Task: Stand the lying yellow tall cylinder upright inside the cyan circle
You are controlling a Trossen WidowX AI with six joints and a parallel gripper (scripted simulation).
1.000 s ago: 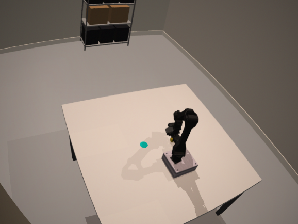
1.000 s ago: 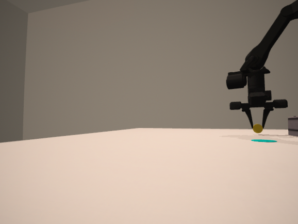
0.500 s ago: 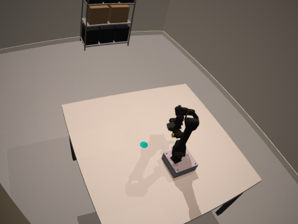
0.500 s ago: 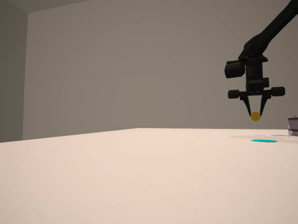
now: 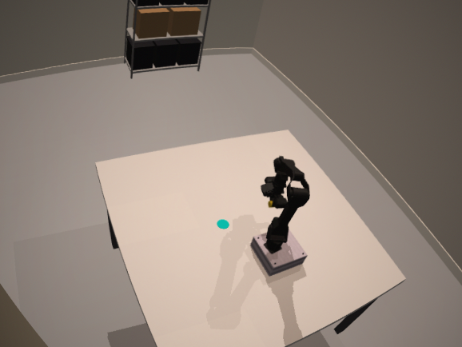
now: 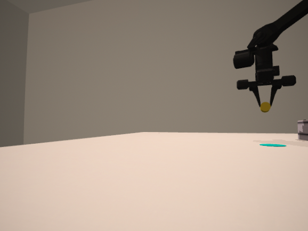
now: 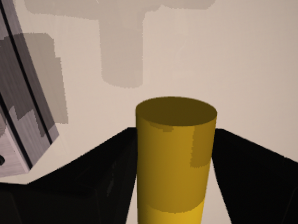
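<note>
My gripper tip is now 22 cm to the right of the cyan circle, 12 cm above it and 7 cm short of it. Round my gripper tip: yellow tall cylinder (2 cm to the right, 1 cm behind).
</note>
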